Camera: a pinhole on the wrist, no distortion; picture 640 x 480 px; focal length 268.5 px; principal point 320.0 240.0 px. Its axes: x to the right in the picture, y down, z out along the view. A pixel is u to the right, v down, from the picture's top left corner.
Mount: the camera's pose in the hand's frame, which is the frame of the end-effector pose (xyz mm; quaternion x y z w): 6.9 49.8 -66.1 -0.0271 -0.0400 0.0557 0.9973
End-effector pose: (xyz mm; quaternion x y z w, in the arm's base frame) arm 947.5 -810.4 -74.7 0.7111 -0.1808 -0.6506 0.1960
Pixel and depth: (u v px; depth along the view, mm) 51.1 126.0 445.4
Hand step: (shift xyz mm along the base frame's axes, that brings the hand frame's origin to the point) -392.1 358.3 272.9
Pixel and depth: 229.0 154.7 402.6
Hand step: -343.2 123.5 63.4
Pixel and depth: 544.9 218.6 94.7
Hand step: -27.8 -89.7 -40.9
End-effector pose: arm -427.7 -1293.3 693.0 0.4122 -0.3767 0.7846 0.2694
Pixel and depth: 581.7 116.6 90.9
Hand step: -49.1 -30.1 82.1
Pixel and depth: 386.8 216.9 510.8
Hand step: 119.1 -385.3 235.1
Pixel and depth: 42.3 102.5 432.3
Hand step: 528.7 -215.3 -178.0
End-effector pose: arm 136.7 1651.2 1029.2 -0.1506 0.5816 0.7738 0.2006
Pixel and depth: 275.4 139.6 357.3
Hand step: 93.4 289.6 52.4
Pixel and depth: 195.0 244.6 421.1
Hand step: 168.0 280.6 244.6
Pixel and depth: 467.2 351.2 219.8
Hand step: -165.7 123.7 136.1
